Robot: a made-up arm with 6 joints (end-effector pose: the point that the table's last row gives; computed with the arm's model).
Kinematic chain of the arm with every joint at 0, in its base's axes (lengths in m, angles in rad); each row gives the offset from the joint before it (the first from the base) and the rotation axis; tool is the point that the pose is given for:
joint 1: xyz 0 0 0.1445 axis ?
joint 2: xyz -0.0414 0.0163 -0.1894 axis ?
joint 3: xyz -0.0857 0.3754 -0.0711 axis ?
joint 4: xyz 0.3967 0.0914 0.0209 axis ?
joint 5: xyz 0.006 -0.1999 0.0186 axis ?
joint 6: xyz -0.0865 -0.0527 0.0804 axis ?
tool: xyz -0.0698 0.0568 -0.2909
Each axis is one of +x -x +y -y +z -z.
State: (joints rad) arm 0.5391 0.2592 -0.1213 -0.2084 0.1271 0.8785
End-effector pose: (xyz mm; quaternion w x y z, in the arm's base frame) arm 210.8 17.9 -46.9 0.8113 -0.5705 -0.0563 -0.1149
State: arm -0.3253 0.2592 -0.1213 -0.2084 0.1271 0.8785
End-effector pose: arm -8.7 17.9 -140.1 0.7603 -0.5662 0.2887 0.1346
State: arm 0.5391 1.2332 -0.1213 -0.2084 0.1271 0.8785
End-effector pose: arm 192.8 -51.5 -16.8 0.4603 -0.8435 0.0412 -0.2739
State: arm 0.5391 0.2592 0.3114 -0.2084 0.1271 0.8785
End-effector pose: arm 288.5 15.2 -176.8 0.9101 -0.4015 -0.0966 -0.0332
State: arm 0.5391 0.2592 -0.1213 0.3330 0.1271 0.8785
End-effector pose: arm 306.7 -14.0 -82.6 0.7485 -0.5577 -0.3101 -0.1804
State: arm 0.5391 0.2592 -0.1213 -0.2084 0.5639 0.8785
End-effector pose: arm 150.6 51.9 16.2 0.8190 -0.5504 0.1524 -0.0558
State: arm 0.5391 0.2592 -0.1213 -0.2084 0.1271 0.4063
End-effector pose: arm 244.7 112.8 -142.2 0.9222 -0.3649 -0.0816 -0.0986
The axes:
joint 1: -y
joint 2: -x
joint 3: +x
joint 4: -y
joint 5: +y
joint 6: -x

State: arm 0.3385 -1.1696 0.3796 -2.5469 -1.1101 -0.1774
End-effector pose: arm 30.9 96.4 237.3 0.5681 0.4938 0.4196 0.5073
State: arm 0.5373 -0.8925 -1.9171 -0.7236 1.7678 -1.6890
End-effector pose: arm 467.8 360.9 364.3 0.3445 0.3462 0.1139 -0.8651
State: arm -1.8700 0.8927 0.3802 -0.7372 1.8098 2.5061
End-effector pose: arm -589.4 -190.5 -273.7 0.4070 -0.4724 -0.3228 -0.7120
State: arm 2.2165 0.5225 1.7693 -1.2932 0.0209 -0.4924
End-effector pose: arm 232.8 187.9 451.7 0.7361 0.0686 -0.2037 0.6418
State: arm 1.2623 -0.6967 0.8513 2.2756 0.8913 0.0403
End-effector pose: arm 248.4 526.7 518.1 0.1892 0.6940 -0.6923 -0.0566
